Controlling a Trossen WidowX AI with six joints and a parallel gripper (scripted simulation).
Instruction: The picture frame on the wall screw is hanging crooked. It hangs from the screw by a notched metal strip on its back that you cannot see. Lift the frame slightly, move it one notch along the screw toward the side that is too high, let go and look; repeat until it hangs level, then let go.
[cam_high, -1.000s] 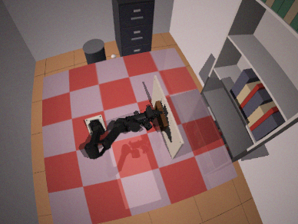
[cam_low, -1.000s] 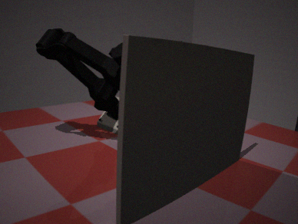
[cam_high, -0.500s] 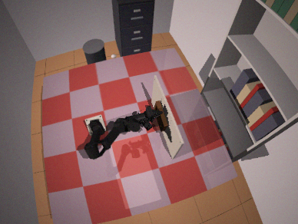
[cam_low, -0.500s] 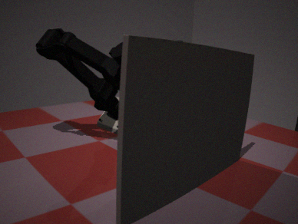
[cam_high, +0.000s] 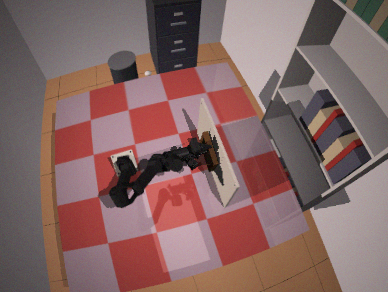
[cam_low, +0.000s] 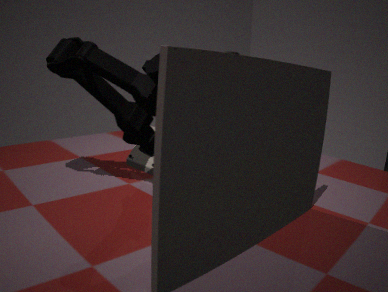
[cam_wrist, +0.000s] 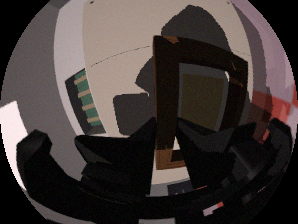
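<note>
Now: the brown picture frame 1 cm to the left of my gripper tip and 5 cm below it. The rest, counted from my gripper tip: cream wall panel 2 cm ahead, 1 cm to the right, 7 cm below.
</note>
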